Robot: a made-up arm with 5 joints.
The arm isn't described. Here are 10 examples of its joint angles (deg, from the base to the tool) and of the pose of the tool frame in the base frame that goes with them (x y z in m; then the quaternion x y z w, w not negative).
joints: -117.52 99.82 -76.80 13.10 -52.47
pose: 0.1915 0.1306 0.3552 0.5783 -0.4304 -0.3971 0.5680
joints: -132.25 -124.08 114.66 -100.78 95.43
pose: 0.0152 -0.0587 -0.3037 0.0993 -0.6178 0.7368 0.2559
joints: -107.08 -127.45 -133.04 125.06 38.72
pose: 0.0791 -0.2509 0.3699 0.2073 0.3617 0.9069 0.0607
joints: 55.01 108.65 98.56 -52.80 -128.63
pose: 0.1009 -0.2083 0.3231 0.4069 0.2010 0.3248 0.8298
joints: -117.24 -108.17 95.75 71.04 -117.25
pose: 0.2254 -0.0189 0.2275 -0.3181 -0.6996 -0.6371 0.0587
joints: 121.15 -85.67 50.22 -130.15 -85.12
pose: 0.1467 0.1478 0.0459 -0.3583 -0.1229 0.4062 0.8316
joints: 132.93 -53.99 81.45 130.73 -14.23
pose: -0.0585 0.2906 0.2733 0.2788 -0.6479 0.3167 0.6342
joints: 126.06 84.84 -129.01 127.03 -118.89
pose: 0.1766 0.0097 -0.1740 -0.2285 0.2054 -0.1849 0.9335
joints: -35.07 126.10 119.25 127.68 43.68
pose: -0.1632 0.1863 0.6460 0.5804 -0.6574 0.0777 0.4742
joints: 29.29 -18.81 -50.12 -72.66 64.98
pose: 0.2843 -0.4037 0.3957 0.8865 0.0739 -0.1645 0.4260
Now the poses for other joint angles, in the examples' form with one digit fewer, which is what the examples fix.
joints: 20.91 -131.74 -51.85 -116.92 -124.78
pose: 0.138 0.055 0.363 0.073 0.758 0.624 0.175
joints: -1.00 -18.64 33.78 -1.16 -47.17
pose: 0.118 0.079 0.273 0.258 0.201 0.416 0.848
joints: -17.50 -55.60 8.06 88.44 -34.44
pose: 0.114 0.088 -0.077 -0.396 0.156 0.327 0.844
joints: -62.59 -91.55 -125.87 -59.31 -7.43
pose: -0.155 0.187 0.162 0.260 -0.878 0.254 0.311
